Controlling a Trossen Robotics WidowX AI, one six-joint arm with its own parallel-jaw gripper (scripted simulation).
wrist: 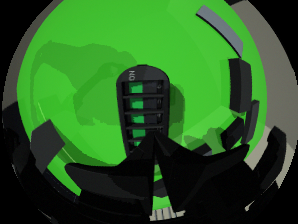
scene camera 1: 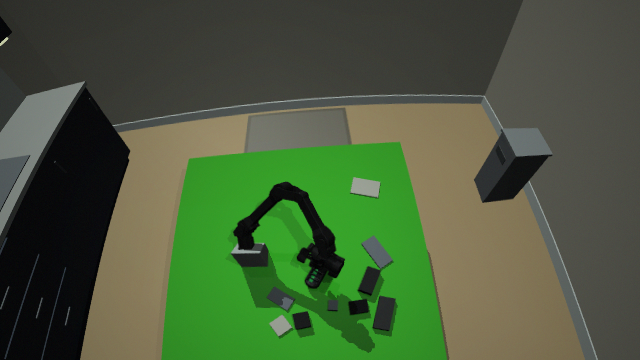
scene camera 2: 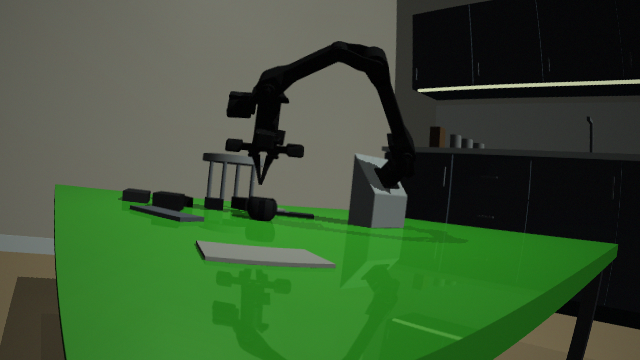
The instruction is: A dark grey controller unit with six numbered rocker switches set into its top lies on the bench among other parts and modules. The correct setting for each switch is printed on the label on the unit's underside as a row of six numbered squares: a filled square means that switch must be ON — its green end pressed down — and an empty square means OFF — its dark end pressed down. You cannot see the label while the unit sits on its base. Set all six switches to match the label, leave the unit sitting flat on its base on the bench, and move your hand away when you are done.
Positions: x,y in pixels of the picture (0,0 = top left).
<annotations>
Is my gripper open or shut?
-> Shut.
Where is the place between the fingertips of my gripper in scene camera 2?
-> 260,184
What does my gripper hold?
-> Nothing.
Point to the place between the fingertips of my gripper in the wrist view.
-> At 153,135
</annotations>
